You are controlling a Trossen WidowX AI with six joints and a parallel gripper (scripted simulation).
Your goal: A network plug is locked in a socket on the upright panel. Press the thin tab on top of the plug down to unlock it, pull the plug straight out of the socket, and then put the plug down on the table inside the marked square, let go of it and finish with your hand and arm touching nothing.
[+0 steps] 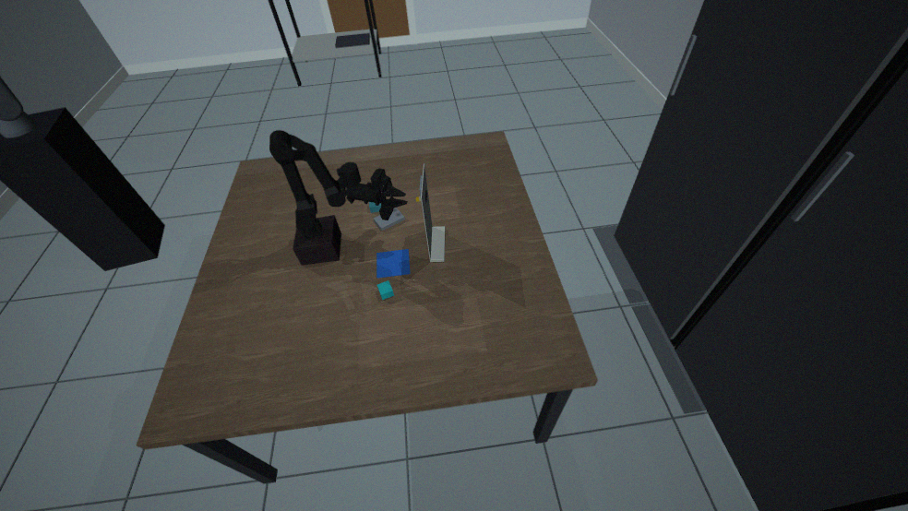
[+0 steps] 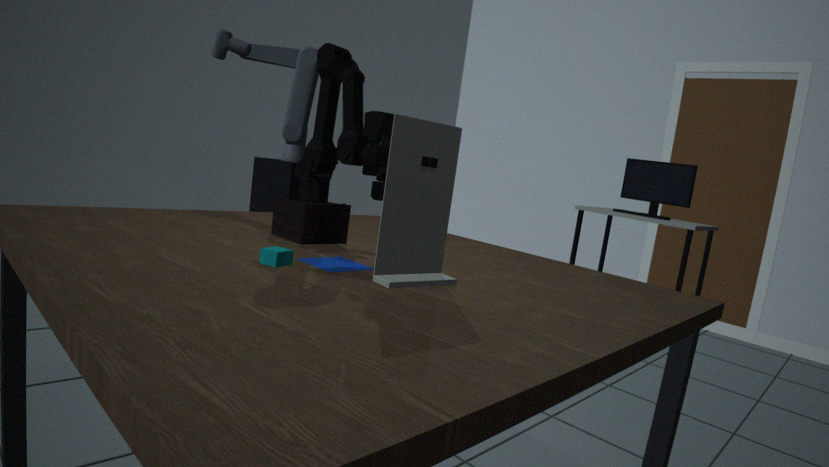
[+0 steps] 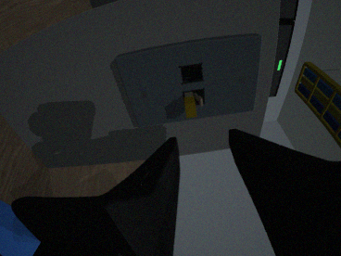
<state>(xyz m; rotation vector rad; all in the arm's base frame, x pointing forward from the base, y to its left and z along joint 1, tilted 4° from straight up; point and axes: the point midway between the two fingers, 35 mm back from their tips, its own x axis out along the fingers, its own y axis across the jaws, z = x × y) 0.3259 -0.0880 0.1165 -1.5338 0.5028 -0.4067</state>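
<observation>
The yellow network plug lies 50 mm ahead of my gripper tip and 20 mm to the right of it. Round my gripper tip: grey upright panel (70 mm ahead, 20 mm to the right, 90 mm below); then blue marked square (100 mm behind, 60 mm to the right, 230 mm below); then flat grey block (60 mm behind, 170 mm to the left, 230 mm below).
</observation>
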